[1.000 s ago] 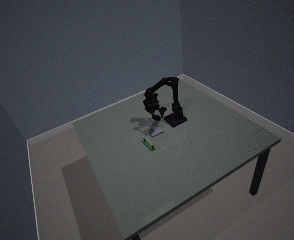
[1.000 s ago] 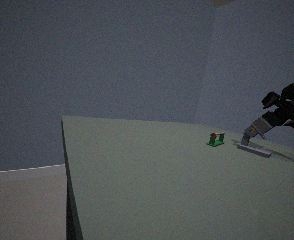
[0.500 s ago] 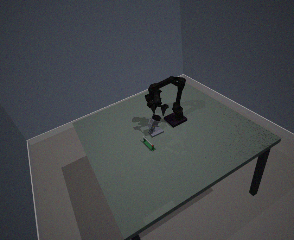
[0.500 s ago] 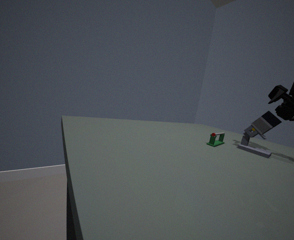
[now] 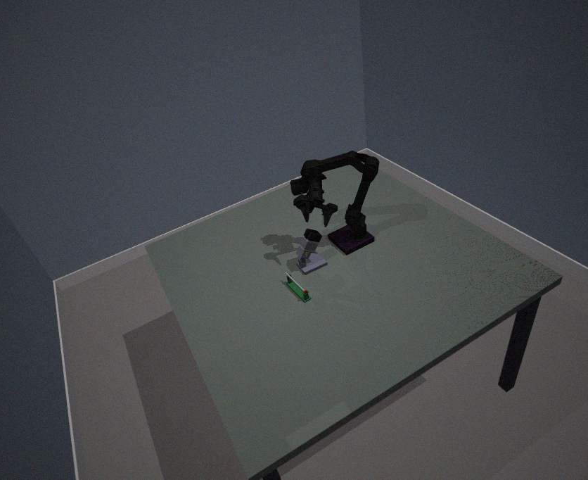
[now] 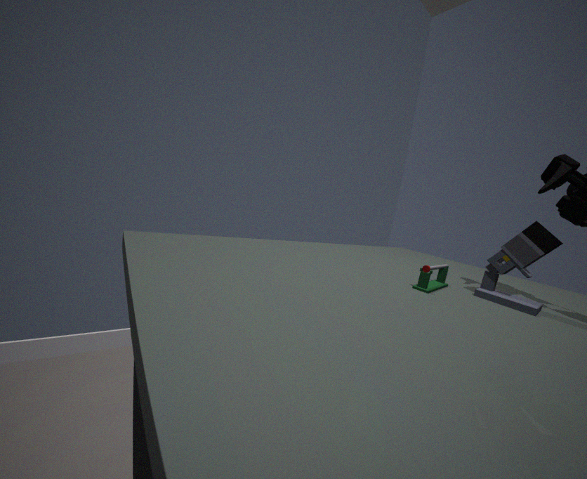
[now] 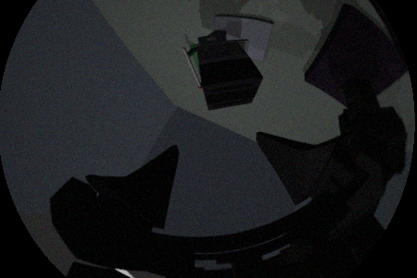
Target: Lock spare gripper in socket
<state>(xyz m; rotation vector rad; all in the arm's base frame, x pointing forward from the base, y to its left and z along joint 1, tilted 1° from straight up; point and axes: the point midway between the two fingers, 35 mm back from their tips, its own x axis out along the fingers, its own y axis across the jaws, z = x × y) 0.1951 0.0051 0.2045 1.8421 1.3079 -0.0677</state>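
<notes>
My gripper tip is now 190 mm above the green cradle, 160 mm short of it and 90 mm to the right of it. Also, from my gripper tip: grey mount (160 mm below, 60 mm ahead, 20 mm to the right); then spare gripper (90 mm below, 40 mm ahead, 20 mm to the right).
</notes>
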